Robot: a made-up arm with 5 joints.
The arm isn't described. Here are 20 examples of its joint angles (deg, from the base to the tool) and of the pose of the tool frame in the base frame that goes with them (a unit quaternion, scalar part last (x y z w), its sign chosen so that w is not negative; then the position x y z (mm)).
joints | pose
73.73 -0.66 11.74 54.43 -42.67 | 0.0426 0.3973 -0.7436 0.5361 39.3 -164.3 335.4
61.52 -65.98 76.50 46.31 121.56 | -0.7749 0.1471 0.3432 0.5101 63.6 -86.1 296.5
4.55 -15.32 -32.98 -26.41 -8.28 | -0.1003 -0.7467 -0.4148 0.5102 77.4 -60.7 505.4
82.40 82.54 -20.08 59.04 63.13 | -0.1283 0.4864 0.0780 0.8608 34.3 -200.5 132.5
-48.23 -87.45 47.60 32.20 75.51 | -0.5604 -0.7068 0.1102 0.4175 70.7 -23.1 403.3
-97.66 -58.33 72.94 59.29 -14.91 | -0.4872 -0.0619 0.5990 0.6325 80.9 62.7 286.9
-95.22 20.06 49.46 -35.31 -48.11 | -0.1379 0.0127 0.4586 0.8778 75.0 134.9 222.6
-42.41 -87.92 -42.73 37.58 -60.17 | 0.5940 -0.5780 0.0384 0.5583 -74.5 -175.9 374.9
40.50 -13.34 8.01 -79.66 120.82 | 0.8363 0.0552 0.4305 0.3350 100.5 -83.2 436.2
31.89 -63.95 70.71 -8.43 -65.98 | 0.1273 -0.1666 -0.6028 0.7698 87.2 -87.7 320.8
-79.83 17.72 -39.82 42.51 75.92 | -0.4164 -0.7407 0.4262 0.3103 102.9 159.4 438.9
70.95 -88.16 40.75 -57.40 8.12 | 0.5487 0.6433 0.5298 0.0657 -19.7 28.7 413.1
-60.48 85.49 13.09 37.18 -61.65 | -0.6533 0.5433 0.0101 0.5271 121.9 42.5 115.0
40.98 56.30 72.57 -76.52 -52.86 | -0.0042 0.2877 -0.6355 0.7165 51.0 -76.9 161.1
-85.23 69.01 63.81 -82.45 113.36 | 0.3903 0.7184 -0.5670 0.1004 67.6 57.3 160.5
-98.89 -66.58 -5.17 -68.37 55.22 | 0.4113 -0.5667 -0.5708 0.4288 96.1 -121.9 437.5
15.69 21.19 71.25 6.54 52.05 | -0.4884 0.2868 0.3692 0.7368 115.9 -68.8 185.3
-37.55 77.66 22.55 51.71 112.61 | -0.1346 0.0371 0.9861 0.0904 123.9 27.7 114.5
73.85 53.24 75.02 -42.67 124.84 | -0.5862 0.1766 0.4050 0.6791 40.0 -62.9 161.8
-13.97 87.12 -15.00 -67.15 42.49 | -0.6003 -0.4132 -0.0146 0.6846 250.2 1.1 169.1
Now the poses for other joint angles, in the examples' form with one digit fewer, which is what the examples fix.
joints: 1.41 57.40 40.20 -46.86 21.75
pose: -0.543 0.030 0.038 0.838 179 -57 164
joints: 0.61 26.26 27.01 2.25 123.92
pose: -0.747 -0.275 0.553 0.245 226 -29 246
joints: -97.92 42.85 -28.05 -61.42 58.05
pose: 0.015 -0.857 0.048 0.513 48 200 368
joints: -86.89 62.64 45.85 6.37 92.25
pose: 0.361 0.243 -0.888 0.148 72 76 131
